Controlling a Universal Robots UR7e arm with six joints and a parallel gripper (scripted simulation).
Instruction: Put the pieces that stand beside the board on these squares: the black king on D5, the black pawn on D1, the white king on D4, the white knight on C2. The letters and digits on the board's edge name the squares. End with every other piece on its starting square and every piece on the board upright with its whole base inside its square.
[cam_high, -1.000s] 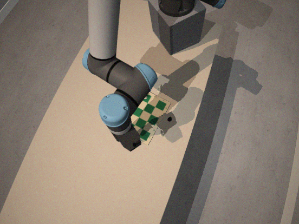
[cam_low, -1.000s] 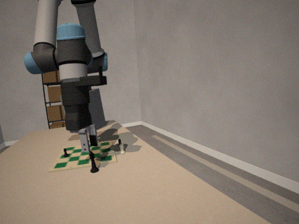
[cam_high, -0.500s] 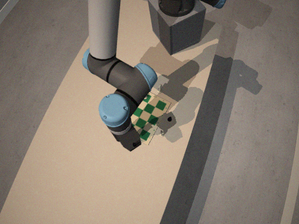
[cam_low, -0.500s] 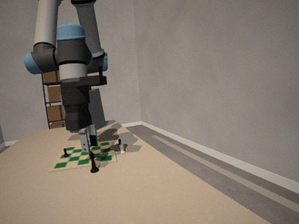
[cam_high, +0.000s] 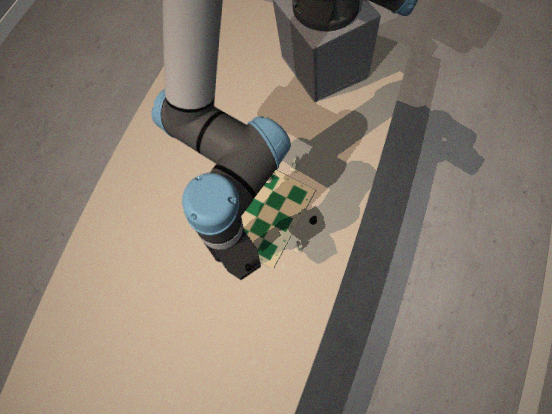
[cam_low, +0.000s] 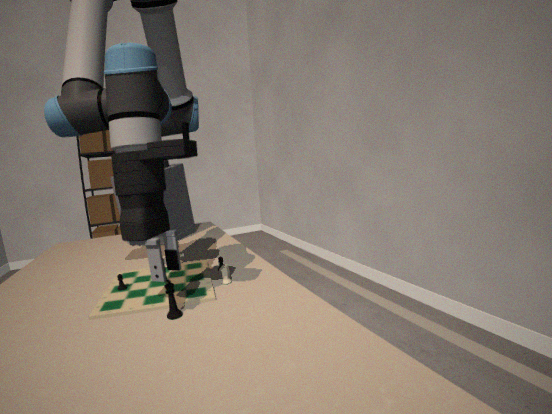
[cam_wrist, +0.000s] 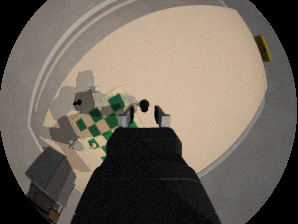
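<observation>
The black king lies 60 mm below my hand. Round my hand: board 140 mm behind, 90 mm below, 30 mm to the right; then small white piece 220 mm behind, 70 mm below, 40 mm to the right; then white knight 100 mm to the left, 100 mm behind, 70 mm below.
</observation>
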